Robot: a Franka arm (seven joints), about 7 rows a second.
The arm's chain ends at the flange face. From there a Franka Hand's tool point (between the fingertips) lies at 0.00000 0.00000 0.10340 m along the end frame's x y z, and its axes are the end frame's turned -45 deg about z.
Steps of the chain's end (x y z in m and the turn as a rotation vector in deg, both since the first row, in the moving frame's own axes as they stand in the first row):
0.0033 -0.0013 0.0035 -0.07 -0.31 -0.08
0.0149 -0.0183 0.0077 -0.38 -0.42 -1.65
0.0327 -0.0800 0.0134 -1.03 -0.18 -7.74
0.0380 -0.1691 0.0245 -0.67 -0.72 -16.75
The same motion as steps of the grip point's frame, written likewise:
0.0028 0.0011 0.0035 0.17 -0.27 -0.08
0.0225 -0.0024 0.0077 0.03 -0.57 -1.65
0.0782 -0.0323 0.0134 -0.60 -0.86 -7.74
0.1447 -0.0925 0.0245 0.04 -0.98 -16.75

